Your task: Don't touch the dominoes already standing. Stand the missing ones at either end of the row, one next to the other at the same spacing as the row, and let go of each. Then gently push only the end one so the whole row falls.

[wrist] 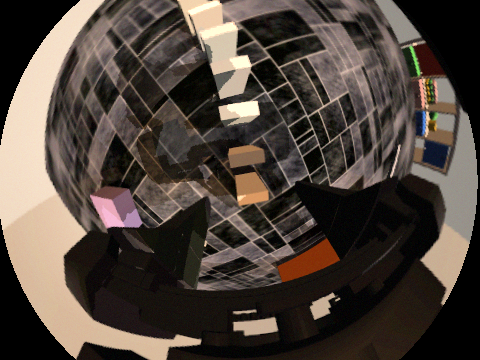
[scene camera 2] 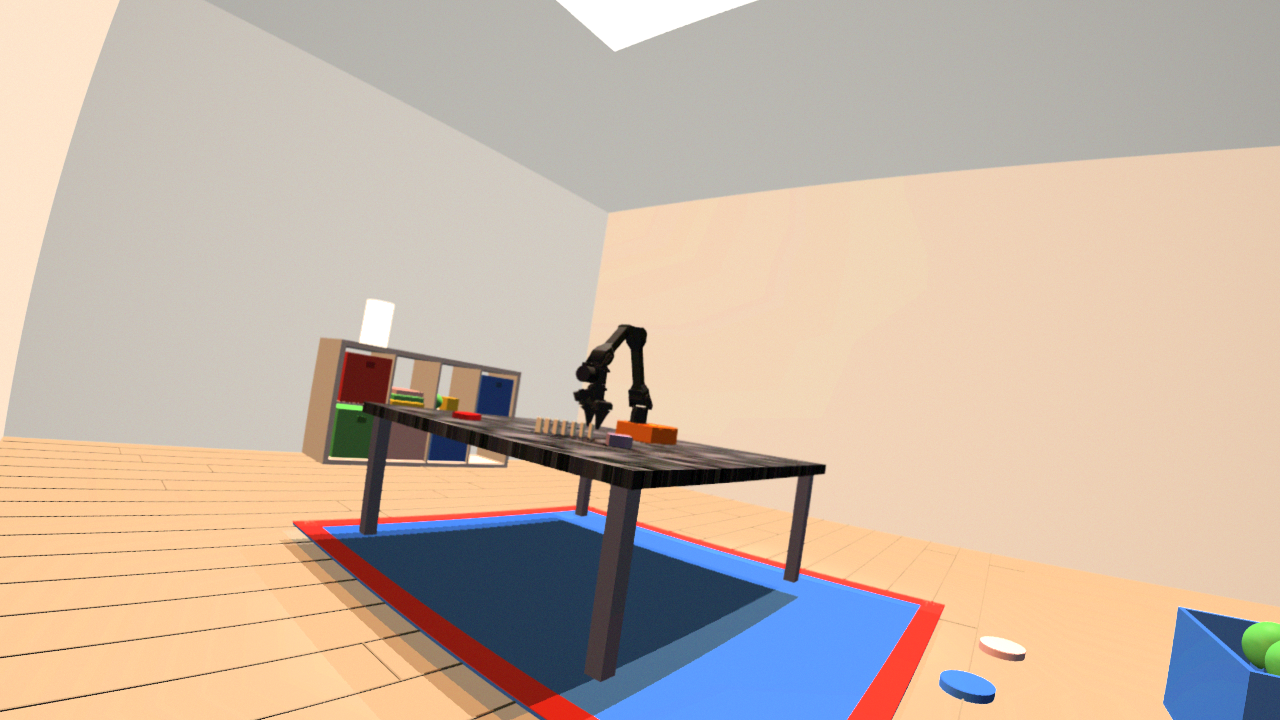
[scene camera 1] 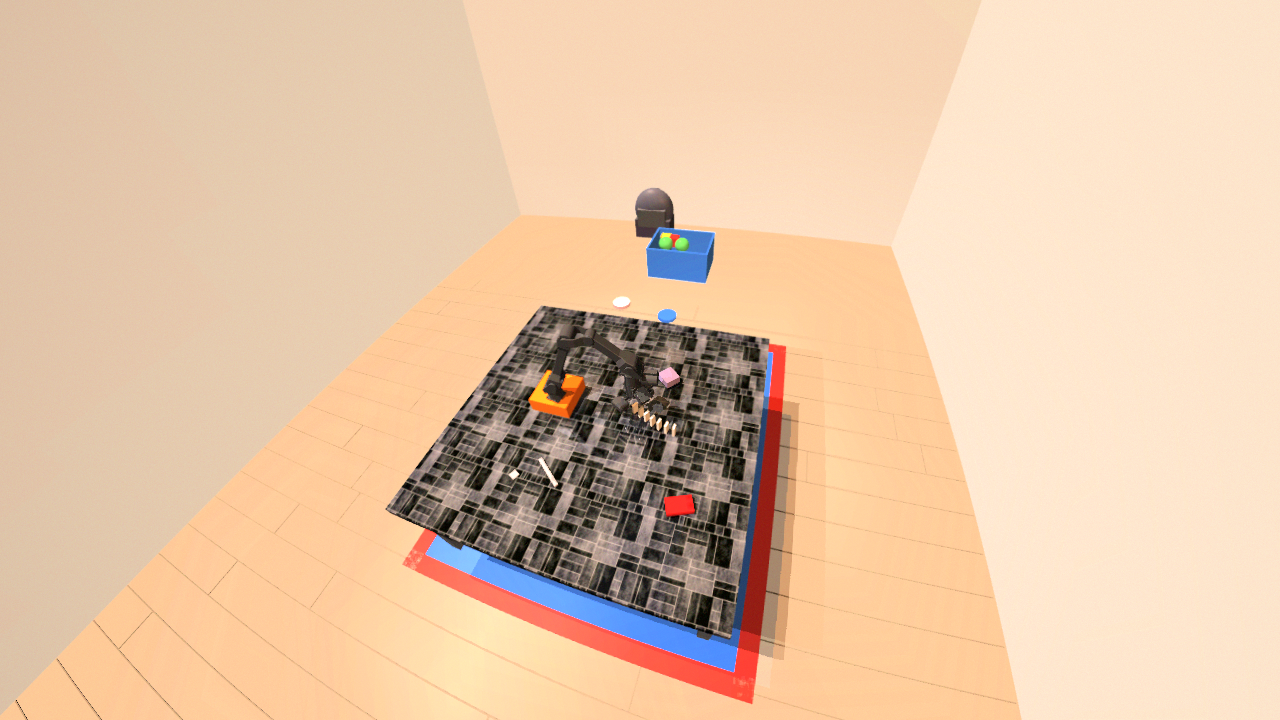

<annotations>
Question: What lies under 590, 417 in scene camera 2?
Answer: My gripper.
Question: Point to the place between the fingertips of my gripper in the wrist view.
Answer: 253, 193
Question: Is my gripper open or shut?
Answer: Open.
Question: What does my gripper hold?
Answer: Nothing.
</annotations>
